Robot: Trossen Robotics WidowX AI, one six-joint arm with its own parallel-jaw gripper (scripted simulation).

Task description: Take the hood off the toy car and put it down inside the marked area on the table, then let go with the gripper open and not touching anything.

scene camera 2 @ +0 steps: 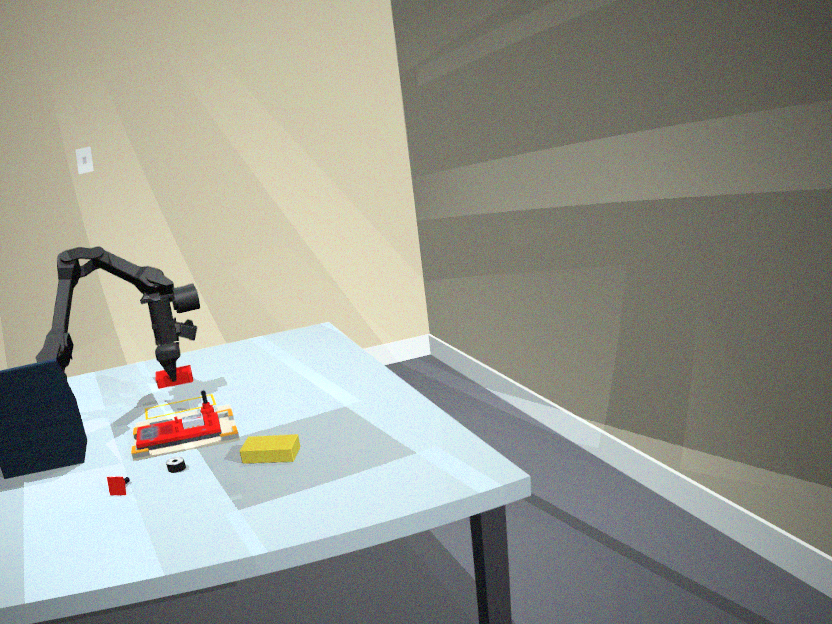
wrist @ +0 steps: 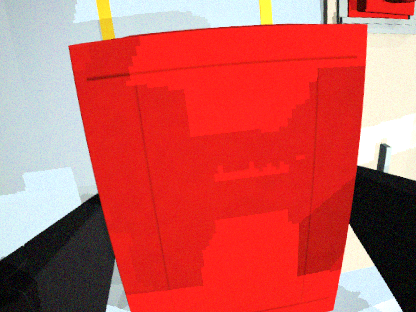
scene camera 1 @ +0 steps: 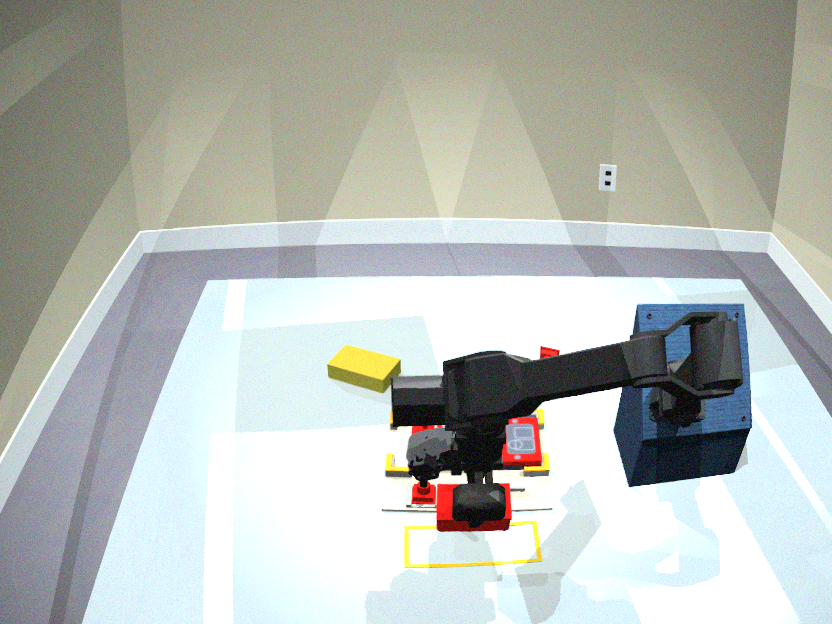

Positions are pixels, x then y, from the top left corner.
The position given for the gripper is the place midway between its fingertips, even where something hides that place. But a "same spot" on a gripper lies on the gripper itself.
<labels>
gripper: scene camera 2; wrist 228, 192; scene camera 1
same spot on gripper: [scene camera 1: 429, 452] = [scene camera 2: 185, 323]
</labels>
